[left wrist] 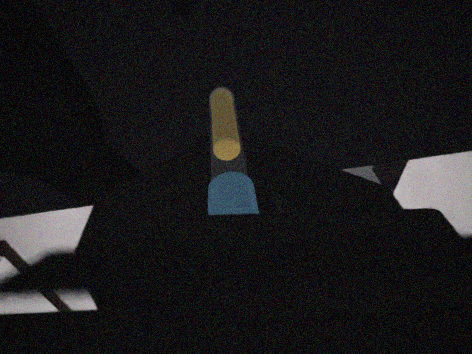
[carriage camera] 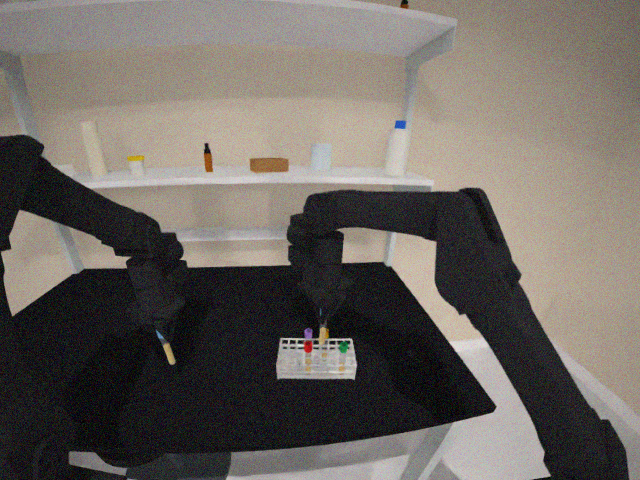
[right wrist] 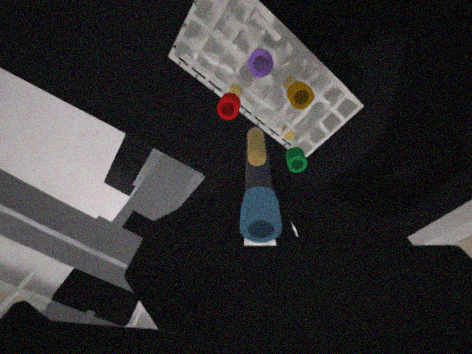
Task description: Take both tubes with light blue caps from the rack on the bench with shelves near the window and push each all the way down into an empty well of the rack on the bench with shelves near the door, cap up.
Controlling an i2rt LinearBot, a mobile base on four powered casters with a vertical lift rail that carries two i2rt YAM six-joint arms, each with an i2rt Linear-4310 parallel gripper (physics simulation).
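Frame: origin at the left arm's base, x ahead, y left, z up, level; millimetres.
Seen in the pictures: left gripper, fingertip midpoint: (left wrist: 228,146) (carriage camera: 167,339); right gripper, fingertip midpoint: (carriage camera: 323,321) (right wrist: 258,180).
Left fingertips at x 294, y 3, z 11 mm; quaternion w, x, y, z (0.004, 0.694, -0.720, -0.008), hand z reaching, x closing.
Offsets run from my left fingertips to a thing's top centre. Level surfaces: height alone.
My left gripper (carriage camera: 159,330) is shut on a tube with a light blue cap {7 mm back, 1 mm left, 40 mm up} (carriage camera: 168,352) (left wrist: 233,194), held tilted above the bench at the left of the carriage view. My right gripper (carriage camera: 322,313) is shut on the other tube with a light blue cap {45 mm ahead, 349 mm right, 80 mm up} (carriage camera: 323,334) (right wrist: 260,212), held nearly upright, cap up, above the clear rack {78 mm ahead, 337 mm right, 93 mm down} (carriage camera: 316,378) (right wrist: 332,131). Its lower end hides part of the yellow-capped tube in the carriage view. The rack also holds a purple-capped, a red-capped and a green-capped tube. The fingertips are dark and hard to make out in the wrist views.
The purple {88 mm ahead, 315 mm right, 31 mm down} (carriage camera: 308,332) (right wrist: 260,63), red {45 mm ahead, 316 mm right, 31 mm down} (carriage camera: 308,346) (right wrist: 228,106), green {46 mm ahead, 401 mm right, 31 mm down} (carriage camera: 343,346) (right wrist: 296,160) and yellow {90 mm ahead, 357 mm right, 31 mm down} (right wrist: 300,95) caps stand up from the rack. Behind the black bench top {150 mm down} (carriage camera: 232,403), a shelf (carriage camera: 222,179) bears bottles, a jar and a brown box.
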